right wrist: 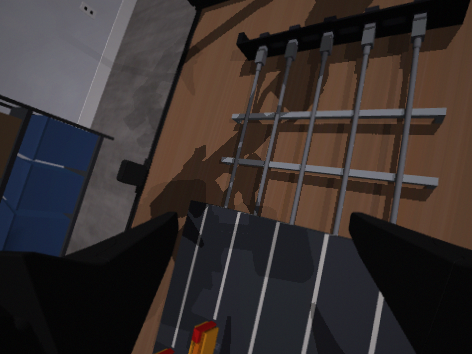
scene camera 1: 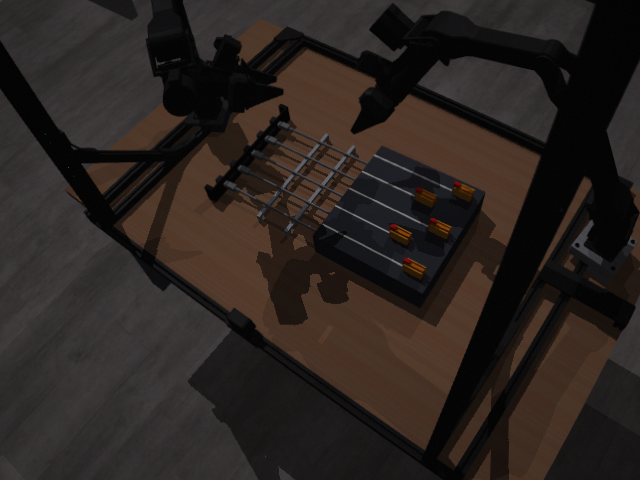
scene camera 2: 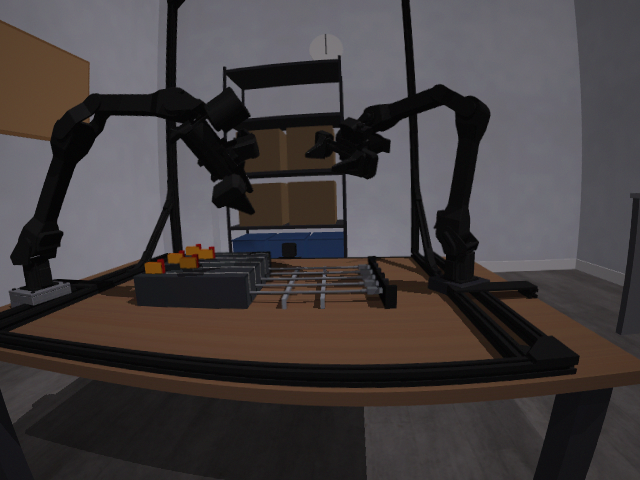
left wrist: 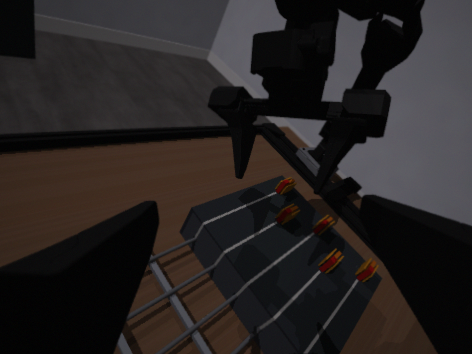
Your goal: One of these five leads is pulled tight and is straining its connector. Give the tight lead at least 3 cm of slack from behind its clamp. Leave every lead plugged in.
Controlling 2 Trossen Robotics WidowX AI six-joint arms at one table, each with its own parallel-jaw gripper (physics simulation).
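Note:
Several thin leads run from a black connector rail, over two grey crossbars, onto a dark block. All appear plugged in; I cannot tell which is tight. Each ends at an orange clamp with a red top, such as this clamp. My left gripper is open and empty, high near the connector rail. My right gripper is open and empty above the block.
A black frame rail runs along the table's edge, and a dark upright post crosses the right of scene camera 1. A shelf unit with brown boxes and blue bins stands behind the table. Arm shadows fall on the table.

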